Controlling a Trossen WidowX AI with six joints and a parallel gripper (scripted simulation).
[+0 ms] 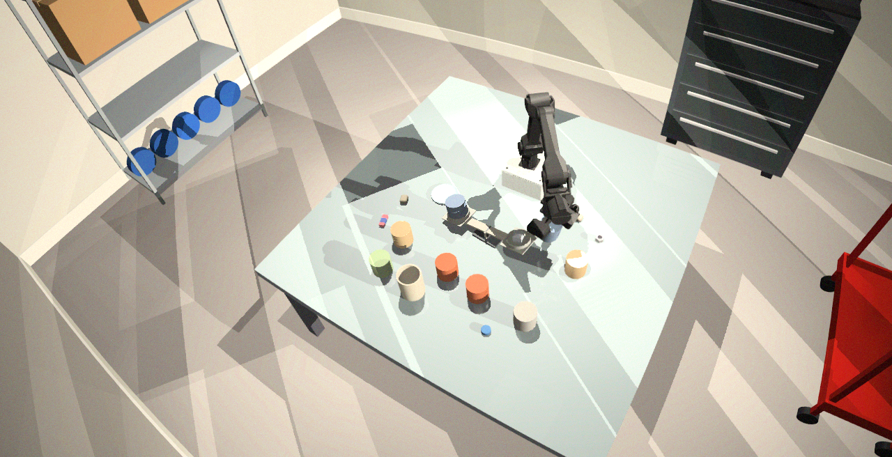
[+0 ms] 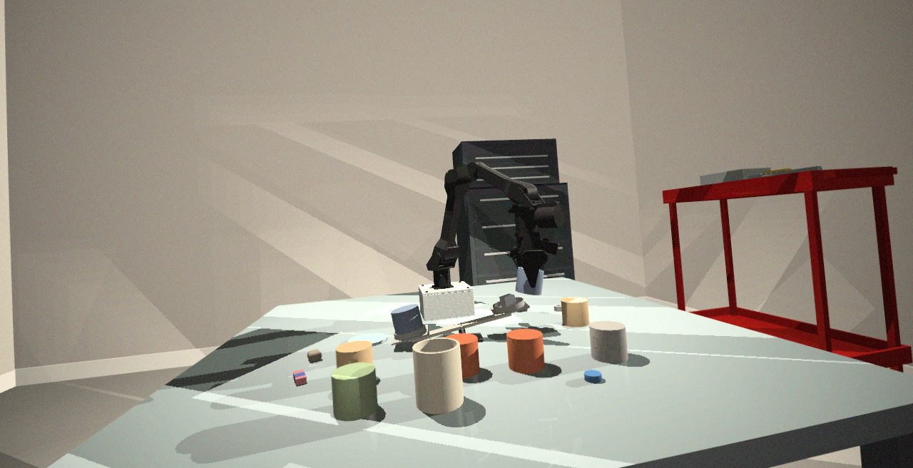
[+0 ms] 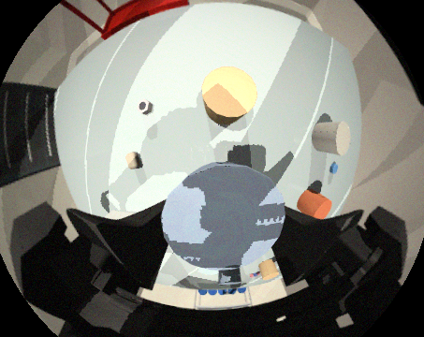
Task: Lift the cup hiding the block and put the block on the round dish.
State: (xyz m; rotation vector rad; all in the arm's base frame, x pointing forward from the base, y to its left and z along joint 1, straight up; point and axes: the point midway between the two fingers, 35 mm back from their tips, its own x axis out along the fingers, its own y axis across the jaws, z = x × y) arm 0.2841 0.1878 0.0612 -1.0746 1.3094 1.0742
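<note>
The grey block lies 5 cm ahead of my gripper tip, 9 cm to the right of it and 3 cm below it. The rest, counted from my gripper tip: pale round dish (8 cm behind, 44 cm to the right, 11 cm below); then blue disc (36 cm ahead, 5 cm to the right, 11 cm below); then blue cup (2 cm to the left, 1 cm above).
</note>
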